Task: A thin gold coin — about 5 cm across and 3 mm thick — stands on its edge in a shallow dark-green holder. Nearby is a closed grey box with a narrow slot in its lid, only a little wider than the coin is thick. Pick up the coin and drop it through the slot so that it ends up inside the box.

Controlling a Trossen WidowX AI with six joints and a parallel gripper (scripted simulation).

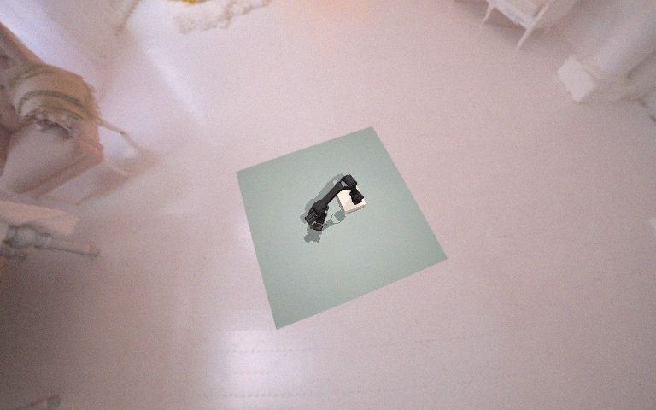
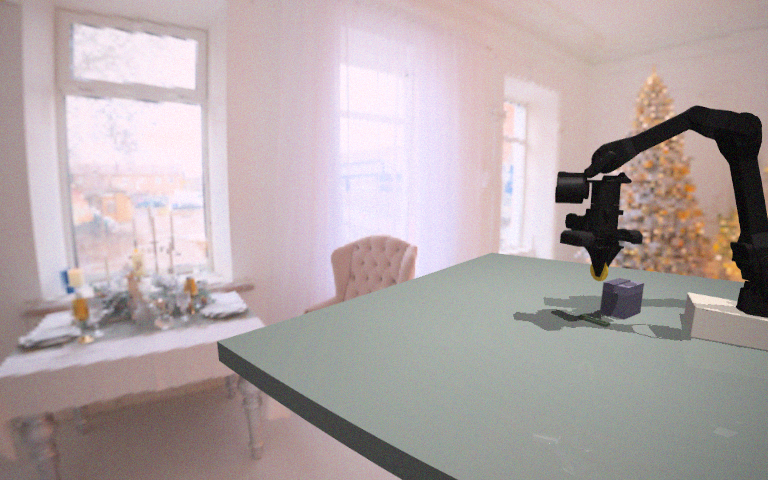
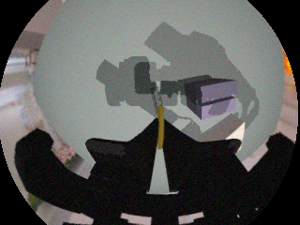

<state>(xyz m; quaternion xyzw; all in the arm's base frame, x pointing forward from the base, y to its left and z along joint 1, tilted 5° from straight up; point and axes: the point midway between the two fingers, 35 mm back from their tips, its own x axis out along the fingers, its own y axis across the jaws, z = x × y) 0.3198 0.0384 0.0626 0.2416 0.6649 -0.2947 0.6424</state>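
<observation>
Now: gripper tip 10 mm below the gold coin.
</observation>
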